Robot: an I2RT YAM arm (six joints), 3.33 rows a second.
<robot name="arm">
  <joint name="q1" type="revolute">
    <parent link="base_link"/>
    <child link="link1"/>
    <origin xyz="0 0 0.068"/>
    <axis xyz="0 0 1"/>
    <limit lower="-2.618" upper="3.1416"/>
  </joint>
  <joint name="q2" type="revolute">
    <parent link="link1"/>
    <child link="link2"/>
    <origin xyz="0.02 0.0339 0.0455"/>
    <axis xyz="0 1 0"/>
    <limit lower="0" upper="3.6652"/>
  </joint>
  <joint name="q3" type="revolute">
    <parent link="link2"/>
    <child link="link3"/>
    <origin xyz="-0.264 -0.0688 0"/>
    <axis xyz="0 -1 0"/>
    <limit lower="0" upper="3.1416"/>
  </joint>
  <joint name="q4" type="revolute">
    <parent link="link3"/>
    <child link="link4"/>
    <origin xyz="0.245 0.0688 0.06"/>
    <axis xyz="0 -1 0"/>
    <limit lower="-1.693" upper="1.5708"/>
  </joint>
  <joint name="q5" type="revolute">
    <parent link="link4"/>
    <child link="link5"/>
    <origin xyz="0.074 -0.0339 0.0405"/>
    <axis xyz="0 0 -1"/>
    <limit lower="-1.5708" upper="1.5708"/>
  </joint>
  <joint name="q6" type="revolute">
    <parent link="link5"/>
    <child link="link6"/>
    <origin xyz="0.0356 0 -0.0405"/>
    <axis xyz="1 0 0"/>
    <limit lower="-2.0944" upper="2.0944"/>
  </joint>
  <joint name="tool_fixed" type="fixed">
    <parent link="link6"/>
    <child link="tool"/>
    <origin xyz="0 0 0" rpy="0 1.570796 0"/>
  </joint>
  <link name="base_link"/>
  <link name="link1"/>
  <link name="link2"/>
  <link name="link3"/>
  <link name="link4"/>
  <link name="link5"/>
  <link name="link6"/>
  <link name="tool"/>
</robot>
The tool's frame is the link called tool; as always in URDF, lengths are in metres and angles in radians.
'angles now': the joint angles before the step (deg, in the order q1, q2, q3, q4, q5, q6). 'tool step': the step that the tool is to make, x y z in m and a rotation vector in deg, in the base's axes. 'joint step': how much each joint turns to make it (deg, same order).
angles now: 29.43 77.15 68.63 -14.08 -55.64 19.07
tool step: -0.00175 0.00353 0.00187 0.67 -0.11 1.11
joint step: 0.71 0.07 0.13 0.87 -0.56 0.60
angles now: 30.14 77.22 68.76 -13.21 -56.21 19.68
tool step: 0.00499 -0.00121 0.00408 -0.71 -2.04 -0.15
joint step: -0.66 1.00 2.10 -2.22 0.14 -3.06
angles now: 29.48 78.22 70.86 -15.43 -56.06 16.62
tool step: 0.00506 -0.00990 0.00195 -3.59 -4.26 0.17
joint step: -2.09 0.99 3.39 -8.73 0.24 -10.10
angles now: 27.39 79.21 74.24 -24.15 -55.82 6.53
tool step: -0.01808 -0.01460 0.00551 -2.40 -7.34 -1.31
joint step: -0.71 -4.83 -1.95 -3.63 3.22 -7.64
